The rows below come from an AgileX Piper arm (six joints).
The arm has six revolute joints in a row. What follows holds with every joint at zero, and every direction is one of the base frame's. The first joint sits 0.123 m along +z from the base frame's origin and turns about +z. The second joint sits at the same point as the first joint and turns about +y. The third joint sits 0.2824 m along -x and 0.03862 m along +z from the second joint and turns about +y. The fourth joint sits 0.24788 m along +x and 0.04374 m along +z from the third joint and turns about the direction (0.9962, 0, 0.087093). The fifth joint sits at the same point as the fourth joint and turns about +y. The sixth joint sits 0.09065 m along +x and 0.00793 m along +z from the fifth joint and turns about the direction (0.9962, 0, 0.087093). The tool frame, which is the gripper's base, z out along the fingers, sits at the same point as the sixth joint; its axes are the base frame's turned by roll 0, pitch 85.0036 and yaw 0 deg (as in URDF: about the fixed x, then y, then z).
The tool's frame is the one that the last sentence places.
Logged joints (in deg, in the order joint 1, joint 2, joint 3, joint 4, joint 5, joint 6), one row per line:
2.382, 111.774, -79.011, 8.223, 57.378, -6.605
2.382, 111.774, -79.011, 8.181, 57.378, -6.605
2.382, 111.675, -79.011, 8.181, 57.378, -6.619
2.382, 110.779, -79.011, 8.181, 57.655, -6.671
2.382, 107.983, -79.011, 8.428, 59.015, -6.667
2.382, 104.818, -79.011, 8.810, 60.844, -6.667
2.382, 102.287, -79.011, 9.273, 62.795, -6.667
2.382, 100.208, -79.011, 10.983, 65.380, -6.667
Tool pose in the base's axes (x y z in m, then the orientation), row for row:
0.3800, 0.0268, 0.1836, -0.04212, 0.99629, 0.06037, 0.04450
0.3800, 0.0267, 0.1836, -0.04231, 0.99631, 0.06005, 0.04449
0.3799, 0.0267, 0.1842, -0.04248, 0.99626, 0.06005, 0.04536
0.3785, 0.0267, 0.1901, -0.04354, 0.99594, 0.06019, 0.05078
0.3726, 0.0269, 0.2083, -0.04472, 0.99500, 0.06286, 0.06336
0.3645, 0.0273, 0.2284, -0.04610, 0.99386, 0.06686, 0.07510
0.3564, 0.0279, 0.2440, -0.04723, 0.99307, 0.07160, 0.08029
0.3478, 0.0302, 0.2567, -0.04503, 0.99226, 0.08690, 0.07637
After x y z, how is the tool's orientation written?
As a quaternion, x y z w.
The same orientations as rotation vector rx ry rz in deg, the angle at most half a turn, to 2 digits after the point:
-7.37, 174.42, 10.57
-7.41, 174.43, 10.51
-7.43, 174.33, 10.51
-7.59, 173.70, 10.50
-7.74, 172.22, 10.88
-7.92, 170.82, 11.49
-8.09, 170.16, 12.27
-7.73, 170.41, 14.92

